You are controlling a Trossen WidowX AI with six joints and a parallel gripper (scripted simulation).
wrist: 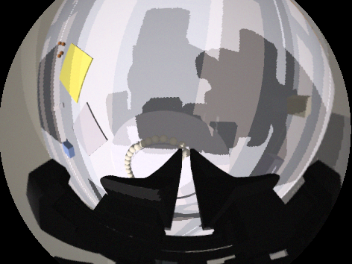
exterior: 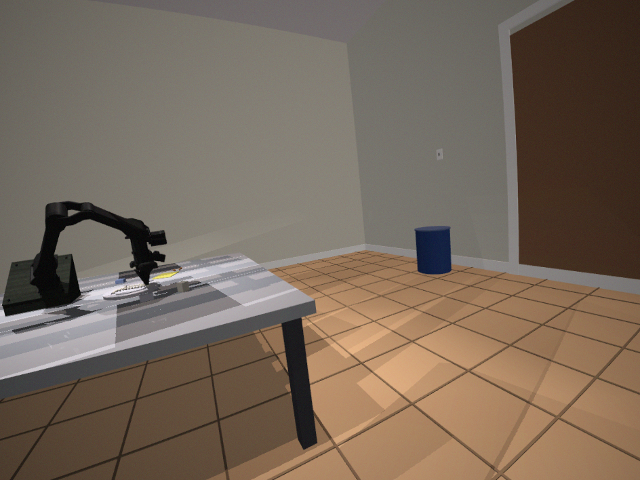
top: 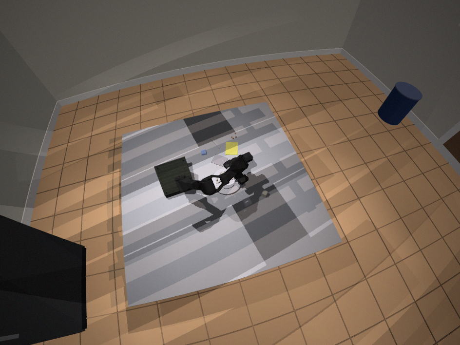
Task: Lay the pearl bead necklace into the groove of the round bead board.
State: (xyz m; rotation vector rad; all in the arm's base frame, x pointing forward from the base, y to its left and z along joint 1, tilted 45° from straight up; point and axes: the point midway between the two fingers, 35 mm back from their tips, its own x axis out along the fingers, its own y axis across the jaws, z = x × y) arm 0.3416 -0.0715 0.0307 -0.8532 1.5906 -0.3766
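Now: the round bead board 60 mm behind my gripper tip, 10 mm to the left of it and 10 mm below it. The rest, counted from my gripper tip: grey card 50 mm behind, 190 mm to the left, 20 mm below; beige cube 130 mm ahead, 170 mm to the right; white block 10 mm ahead, 180 mm to the right, 10 mm below.
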